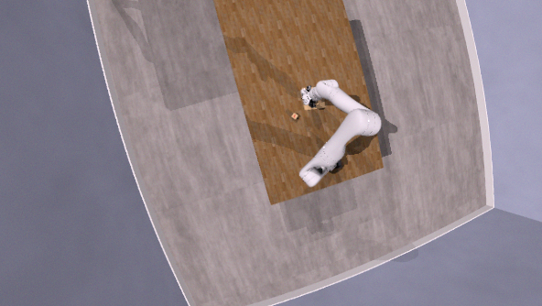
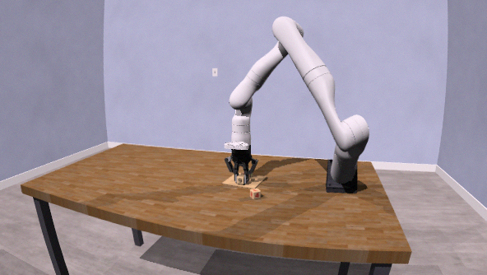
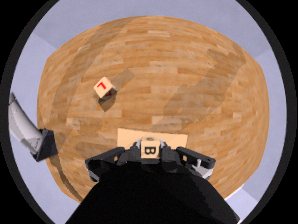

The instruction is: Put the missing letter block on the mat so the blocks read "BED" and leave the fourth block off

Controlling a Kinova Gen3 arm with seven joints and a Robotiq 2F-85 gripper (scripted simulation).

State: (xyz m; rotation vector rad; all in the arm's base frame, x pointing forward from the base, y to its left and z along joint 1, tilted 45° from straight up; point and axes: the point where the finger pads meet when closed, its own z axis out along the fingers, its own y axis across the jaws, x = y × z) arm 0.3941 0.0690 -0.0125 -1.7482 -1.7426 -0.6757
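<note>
The mat lies 50 mm to the right of my hand and 30 mm below it.
</note>
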